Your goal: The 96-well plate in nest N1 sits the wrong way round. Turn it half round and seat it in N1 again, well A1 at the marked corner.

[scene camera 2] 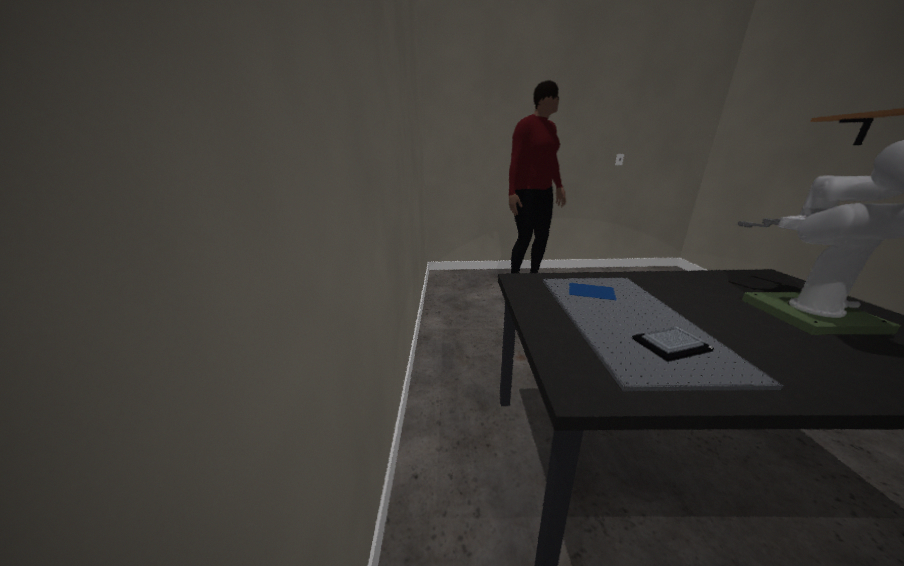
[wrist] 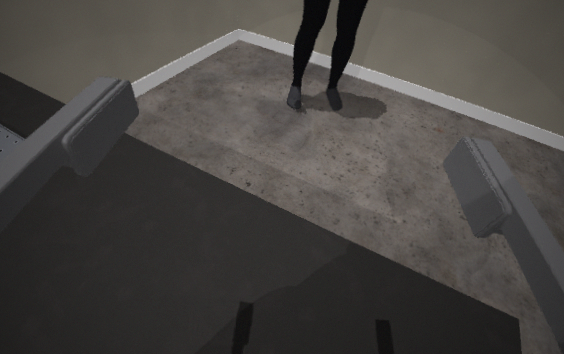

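The clear 96-well plate (scene camera 2: 673, 340) lies in a black nest (scene camera 2: 669, 356) on the near part of the grey perforated board in scene camera 2. Which corner holds well A1, and the nest's mark, are too small to tell. My gripper (scene camera 2: 757, 224) (wrist: 292, 157) is open, with nothing between its fingers. It is held well above the table, on the robot's side and away from the plate. In the wrist view the two finger pads stand wide apart at left and right, and neither plate nor nest shows there.
A blue rectangle (scene camera 2: 592, 291) lies at the far end of the perforated board (scene camera 2: 640, 373) (wrist: 7, 141). The dark table (scene camera 2: 541, 363) (wrist: 150, 225) carries the arm's green base plate (scene camera 2: 833, 326). A person (scene camera 2: 535, 156) (wrist: 310, 35) stands beyond the table. An orange shelf (scene camera 2: 860, 116) hangs at the right.
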